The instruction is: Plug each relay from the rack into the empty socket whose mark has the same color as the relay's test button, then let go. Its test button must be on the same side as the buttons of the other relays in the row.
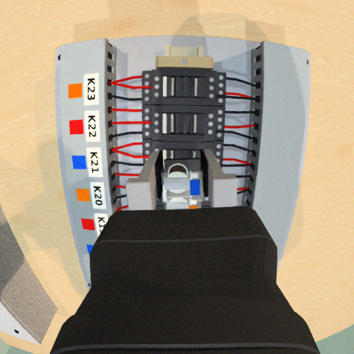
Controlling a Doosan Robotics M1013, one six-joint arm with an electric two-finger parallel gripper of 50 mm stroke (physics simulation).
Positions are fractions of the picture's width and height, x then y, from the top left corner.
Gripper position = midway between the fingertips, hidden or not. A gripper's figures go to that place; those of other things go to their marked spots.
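A relay (0.52, 0.51) is 0.15 m from the lens; my gripper (0.51, 0.46) is 0.17 m from the lens.
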